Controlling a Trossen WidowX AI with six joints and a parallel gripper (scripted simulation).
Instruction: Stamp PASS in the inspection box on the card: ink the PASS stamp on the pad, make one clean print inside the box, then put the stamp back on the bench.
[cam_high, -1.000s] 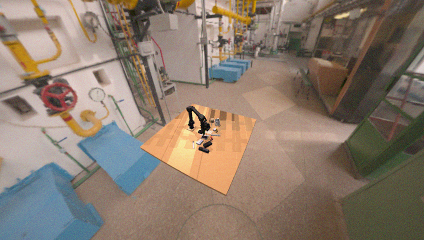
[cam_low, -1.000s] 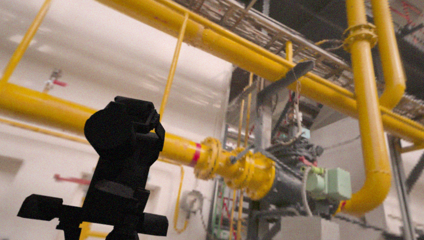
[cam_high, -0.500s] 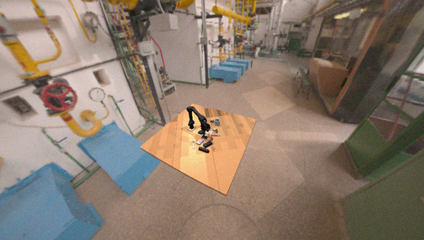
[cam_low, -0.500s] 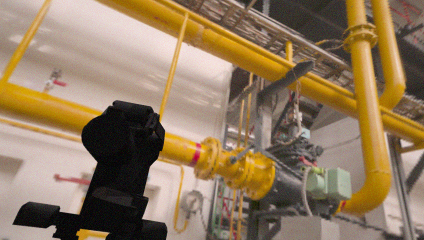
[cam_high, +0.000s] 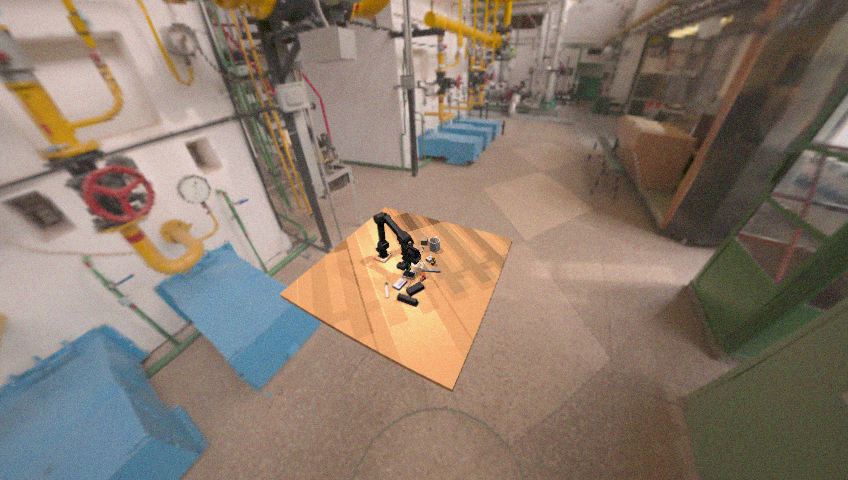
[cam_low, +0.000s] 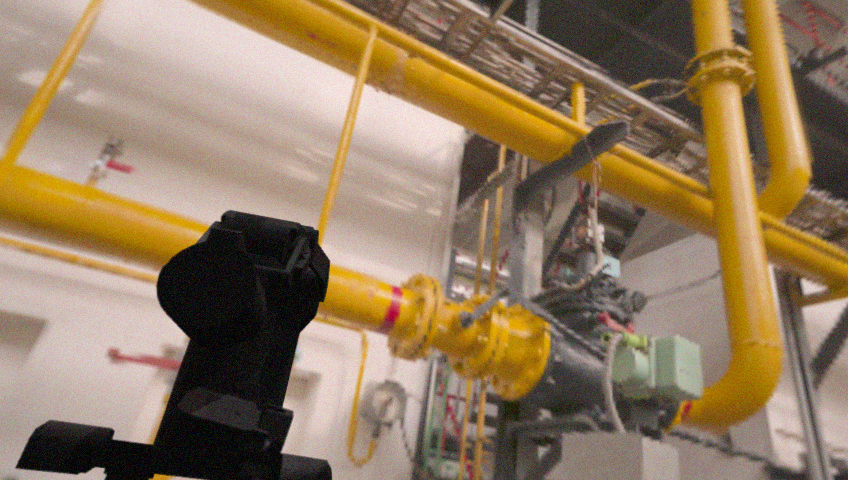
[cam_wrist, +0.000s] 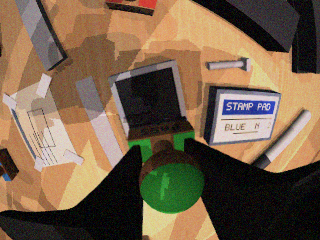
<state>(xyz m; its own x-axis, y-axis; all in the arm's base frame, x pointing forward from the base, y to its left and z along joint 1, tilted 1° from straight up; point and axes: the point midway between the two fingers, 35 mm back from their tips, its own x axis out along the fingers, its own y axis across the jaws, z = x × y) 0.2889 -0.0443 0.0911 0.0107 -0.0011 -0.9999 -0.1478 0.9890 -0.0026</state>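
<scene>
Now: the ink pad 7 cm below my gripper tip. The rest, counted from my gripper tip: grey strip: 4 cm behind, 4 cm to the left, 7 cm below; white card: 3 cm behind, 13 cm to the left, 7 cm below; green-knobbed stamp: right at my gripper tip.
</scene>
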